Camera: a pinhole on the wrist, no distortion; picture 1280 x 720 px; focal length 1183.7 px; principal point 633.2 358.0 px. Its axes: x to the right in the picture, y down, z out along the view. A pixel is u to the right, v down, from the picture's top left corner.
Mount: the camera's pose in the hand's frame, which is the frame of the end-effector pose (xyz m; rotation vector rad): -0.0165 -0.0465 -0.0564 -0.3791 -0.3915 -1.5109
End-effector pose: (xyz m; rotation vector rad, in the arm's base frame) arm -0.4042 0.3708 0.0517 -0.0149 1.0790 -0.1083
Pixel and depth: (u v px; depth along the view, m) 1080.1 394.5 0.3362
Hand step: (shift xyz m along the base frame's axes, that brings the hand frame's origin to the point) 0.2603 -0.0104 0.1486
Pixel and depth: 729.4 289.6 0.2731
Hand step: 0.1598 0.0579 0.1191
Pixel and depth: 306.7 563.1 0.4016
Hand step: 0.2564 0.2273 0.0604
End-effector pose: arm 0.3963 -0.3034 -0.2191 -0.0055 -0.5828 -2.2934
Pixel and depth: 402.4 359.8 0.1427
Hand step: 0.0350 0.0080 0.0655
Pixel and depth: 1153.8 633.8 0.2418
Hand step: -0.0791 0.0735 0.1825
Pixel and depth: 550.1 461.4 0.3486
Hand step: 0.0492 0.0065 0.2732
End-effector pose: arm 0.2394 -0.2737 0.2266 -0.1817 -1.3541 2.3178
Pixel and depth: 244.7 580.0 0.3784
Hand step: -0.1892 -0.2549 -0.0917
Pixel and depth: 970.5 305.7 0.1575
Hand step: -0.0086 -0.0882 0.0601
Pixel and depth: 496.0 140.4 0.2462
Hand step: -0.0191 -0.1850 -0.0124
